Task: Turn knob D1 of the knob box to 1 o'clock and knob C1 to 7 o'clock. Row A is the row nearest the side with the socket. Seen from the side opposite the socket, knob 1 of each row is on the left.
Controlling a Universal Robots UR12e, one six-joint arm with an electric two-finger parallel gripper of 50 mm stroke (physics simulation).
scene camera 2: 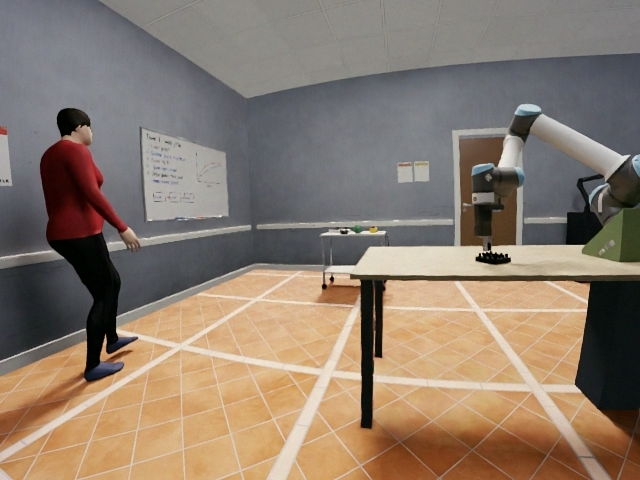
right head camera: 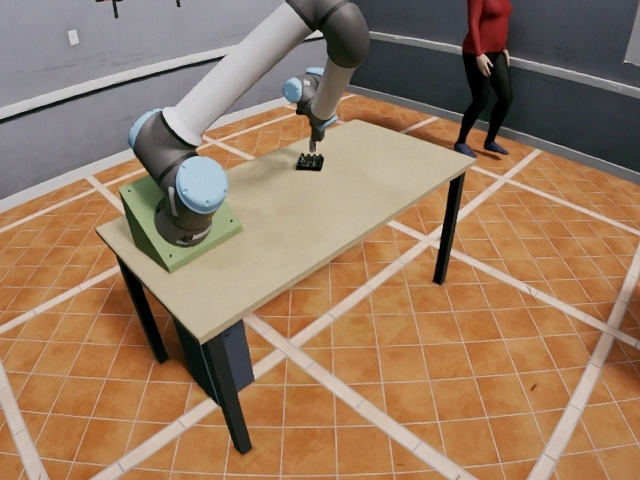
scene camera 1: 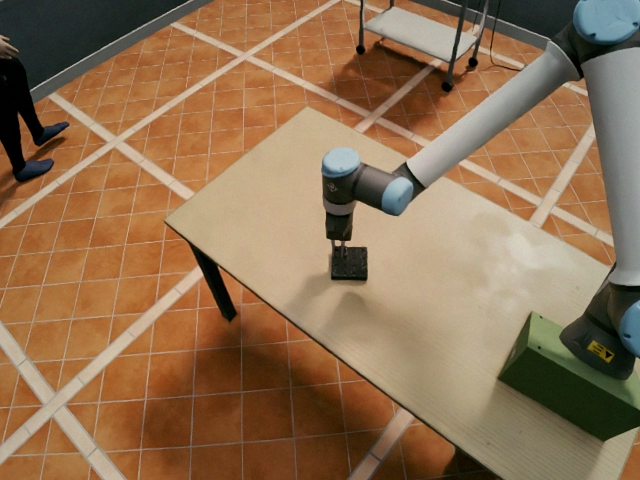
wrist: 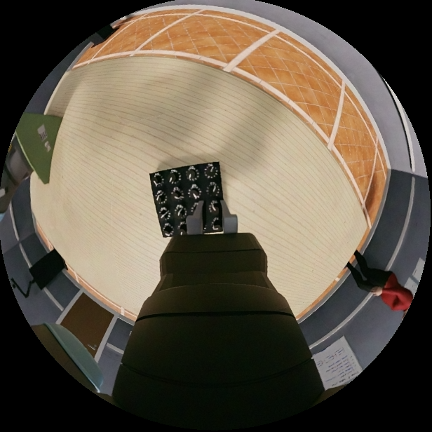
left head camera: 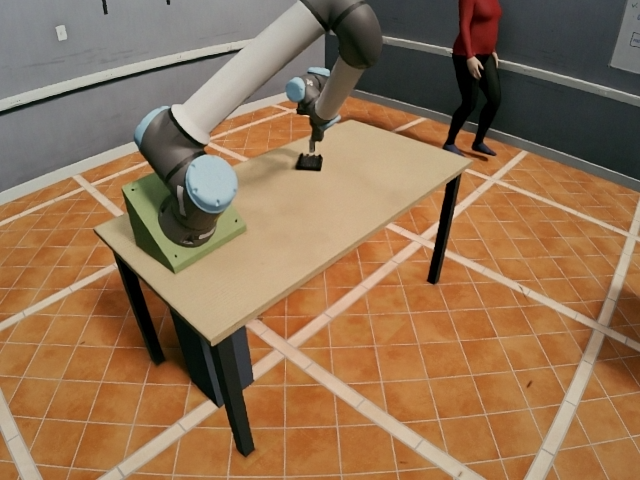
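Pixels of known places: gripper, fingertip midpoint: (scene camera 2: 486,250) (right head camera: 312,151) (scene camera 1: 337,253) (left head camera: 312,151); arm's base, origin of the base link: (right head camera: 182,219) (scene camera 1: 593,355) (left head camera: 187,219).
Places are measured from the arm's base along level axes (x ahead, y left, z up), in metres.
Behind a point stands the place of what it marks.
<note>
The black knob box (left head camera: 309,164) @(z -0.076, x 0.671, y 0.003 m) (right head camera: 310,164) @(z -0.071, x 0.665, y -0.006 m) (scene camera 1: 355,267) @(z -0.076, x 0.675, y 0.033 m) (scene camera 2: 493,259) @(z -0.076, x 0.728, y 0.082 m) (wrist: 185,184) lies flat on the table, with four rows of four knobs with white markings. In the wrist view its far rows show clearly; the fingers partly cover the near rows. I cannot make out a socket or row labels, so I cannot tell which knobs are C1 and D1. My gripper (left head camera: 311,149) @(z -0.047, x 0.735, y 0.035 m) (right head camera: 312,149) @(z -0.047, x 0.735, y 0.035 m) (scene camera 1: 339,252) @(z -0.047, x 0.735, y 0.035 m) (scene camera 2: 486,249) @(z -0.047, x 0.735, y 0.035 m) (wrist: 211,208) points down over one corner region of the box. Its fingers are apart with nothing held, and a knob shows between them in the wrist view. Exact tip height is unclear.
The wooden table (left head camera: 289,227) @(z -0.098, x 0.266, y -0.203 m) (right head camera: 289,227) @(z -0.099, x 0.275, y -0.214 m) (scene camera 1: 423,320) @(z -0.098, x 0.429, y 0.077 m) (scene camera 2: 423,266) @(z -0.099, x 1.026, y 0.076 m) carries the green arm mount (left head camera: 149,222) @(z 0.032, x -0.110, y 0.045 m) (scene camera 1: 558,382) @(z 0.053, x 0.077, y 0.141 m) at one end. A person in red (left head camera: 478,31) (scene camera 2: 72,191) stands beyond the other end. A wheeled cart (scene camera 1: 418,33) (scene camera 2: 330,234) stands apart from the table.
</note>
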